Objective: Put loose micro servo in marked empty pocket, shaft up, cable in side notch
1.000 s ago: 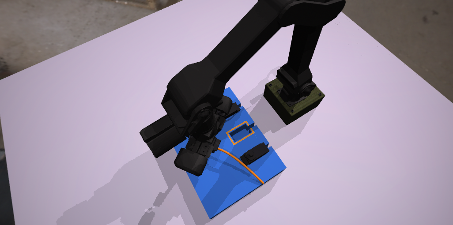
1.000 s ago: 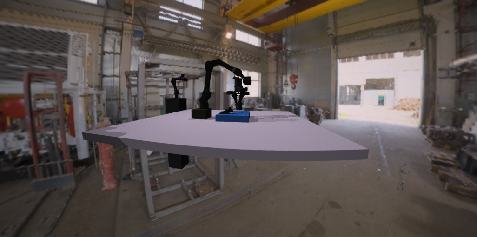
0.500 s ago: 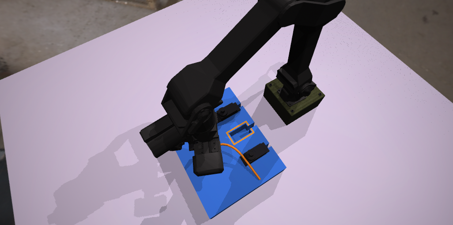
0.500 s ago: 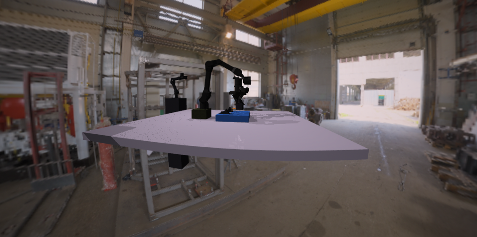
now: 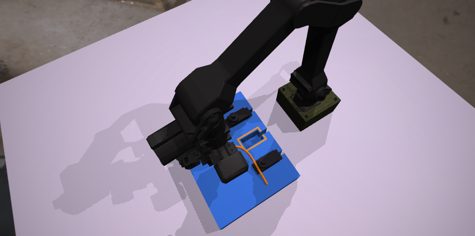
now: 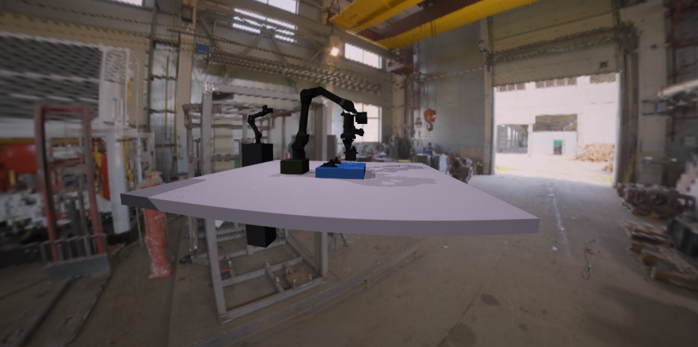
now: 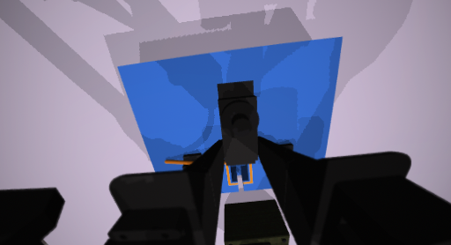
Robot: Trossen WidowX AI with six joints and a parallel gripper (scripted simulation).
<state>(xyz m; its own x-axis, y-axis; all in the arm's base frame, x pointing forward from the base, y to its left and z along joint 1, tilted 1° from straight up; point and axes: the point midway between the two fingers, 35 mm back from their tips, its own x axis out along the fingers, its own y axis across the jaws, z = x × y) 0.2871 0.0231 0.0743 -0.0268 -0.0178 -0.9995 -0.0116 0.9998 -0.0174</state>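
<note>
The blue deck lies 1 cm ahead of my gripper tip and 10 cm below it.
</note>
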